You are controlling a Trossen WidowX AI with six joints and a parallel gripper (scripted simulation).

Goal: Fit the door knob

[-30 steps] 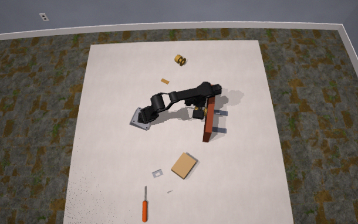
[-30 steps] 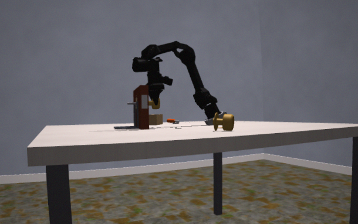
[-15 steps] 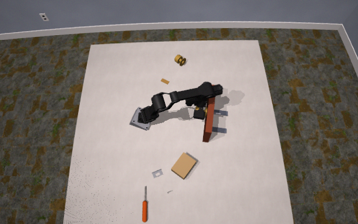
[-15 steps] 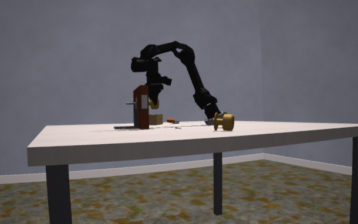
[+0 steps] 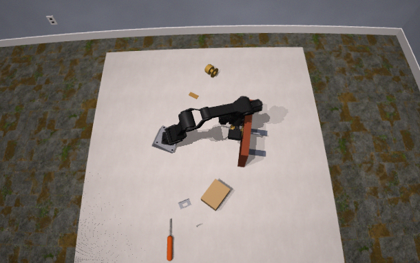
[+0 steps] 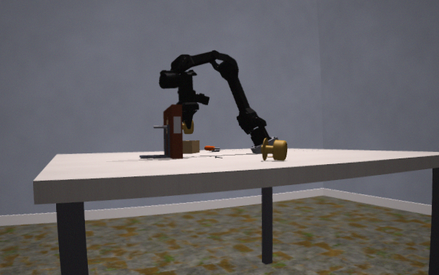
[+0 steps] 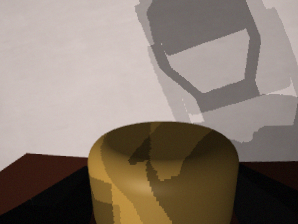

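My gripper is now 60 mm short of the grey latch socket, 30 mm above it and 10 mm to the left of it. Round my hand: red-brown wooden door slab 60 mm ahead, 40 mm below, 10 mm to the right; grey latch plate 140 mm to the left, 80 mm ahead, 30 mm below; tan cardboard box 310 mm to the right, 110 mm below, 100 mm behind.
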